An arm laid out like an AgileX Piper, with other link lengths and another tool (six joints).
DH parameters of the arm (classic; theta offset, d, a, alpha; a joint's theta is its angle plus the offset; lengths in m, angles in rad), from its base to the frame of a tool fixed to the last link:
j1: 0 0.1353 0 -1.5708
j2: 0.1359 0 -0.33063 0
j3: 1.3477 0 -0.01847 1.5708
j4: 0 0.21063 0 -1.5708
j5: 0 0 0 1.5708
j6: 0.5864 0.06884 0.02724 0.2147
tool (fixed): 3.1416 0.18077 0 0
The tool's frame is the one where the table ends.
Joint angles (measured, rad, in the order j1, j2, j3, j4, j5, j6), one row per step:
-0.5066 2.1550 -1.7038 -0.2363 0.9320 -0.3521
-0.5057 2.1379 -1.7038 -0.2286 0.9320 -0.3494
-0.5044 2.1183 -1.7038 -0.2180 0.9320 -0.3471
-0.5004 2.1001 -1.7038 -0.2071 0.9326 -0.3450
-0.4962 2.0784 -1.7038 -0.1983 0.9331 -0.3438
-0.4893 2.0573 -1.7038 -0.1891 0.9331 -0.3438
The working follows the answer.
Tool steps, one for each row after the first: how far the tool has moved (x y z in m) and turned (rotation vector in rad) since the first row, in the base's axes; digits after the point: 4 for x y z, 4 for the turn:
0.0014 0.0016 0.0072 -0.0015 -0.0193 -0.0043
0.0031 0.0039 0.0154 -0.0018 -0.0420 -0.0087
0.0053 0.0074 0.0229 -0.0008 -0.0630 -0.0102
0.0074 0.0106 0.0322 -0.0032 -0.0860 -0.0097
0.0102 0.0149 0.0413 -0.0051 -0.1088 -0.0053

Tool pose at each row, in the base's axes (x y z in m, rotation vector in rad; rounded; the steps above come from the unrounded poses):
0.3616 -0.2937 0.0927 2.5412 -0.8695 0.2420
0.3630 -0.2921 0.1000 2.5392 -0.8817 0.2661
0.3647 -0.2898 0.1081 2.5384 -0.8955 0.2942
0.3669 -0.2863 0.1156 2.5399 -0.9056 0.3207
0.3690 -0.2831 0.1249 2.5391 -0.9127 0.3516
0.3718 -0.2788 0.1340 2.5404 -0.9147 0.3834

